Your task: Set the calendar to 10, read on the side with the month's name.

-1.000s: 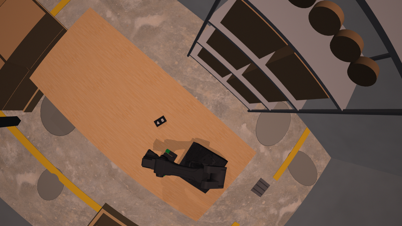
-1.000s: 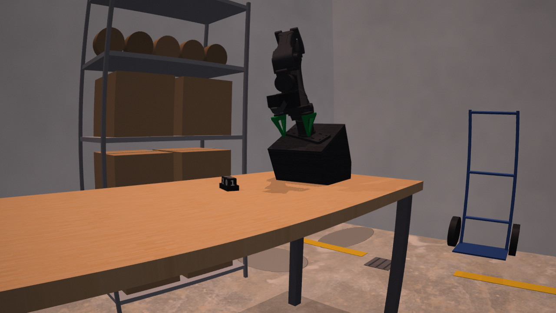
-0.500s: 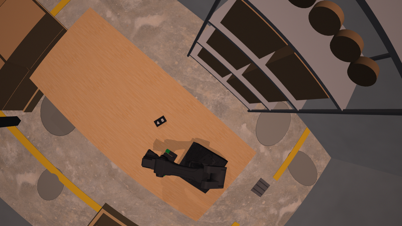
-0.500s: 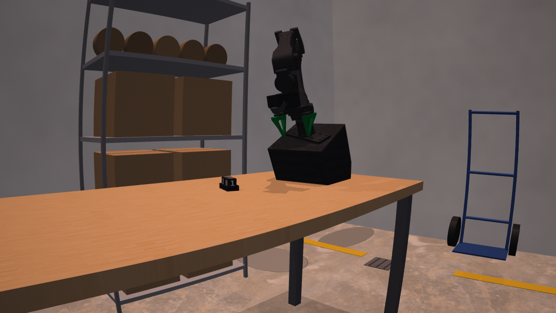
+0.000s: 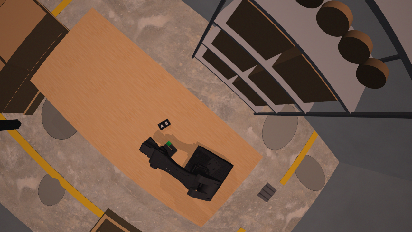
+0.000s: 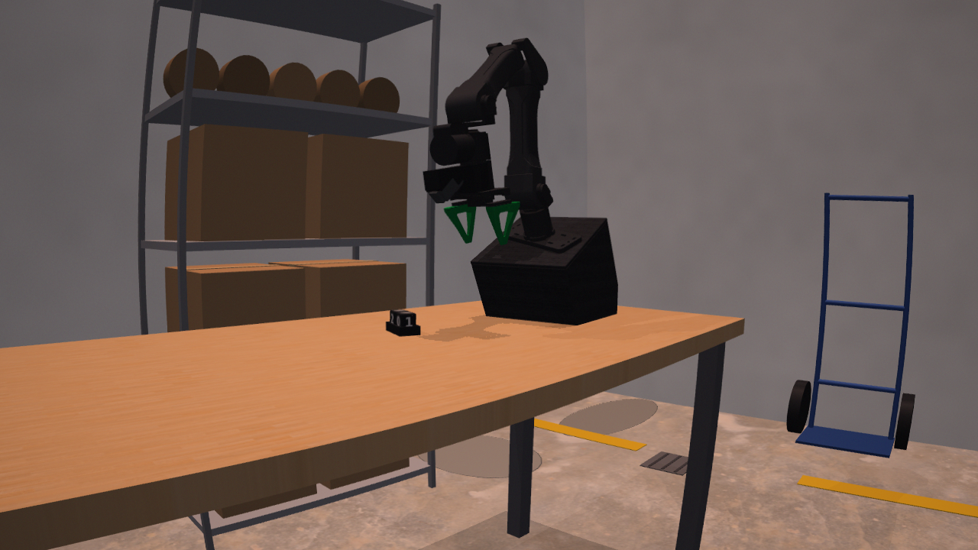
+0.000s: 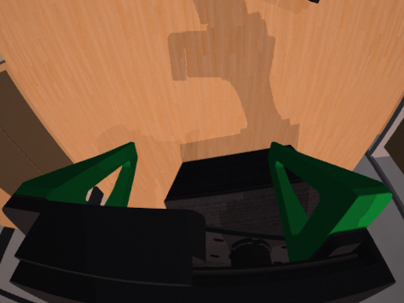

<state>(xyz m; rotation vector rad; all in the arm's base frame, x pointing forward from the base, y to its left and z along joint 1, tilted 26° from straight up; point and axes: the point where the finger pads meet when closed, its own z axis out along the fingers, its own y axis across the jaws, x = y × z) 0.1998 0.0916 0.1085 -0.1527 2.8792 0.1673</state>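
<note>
The black tray is 12 cm ahead of my hand, 9 cm to the right of it and 17 cm below it.
</note>
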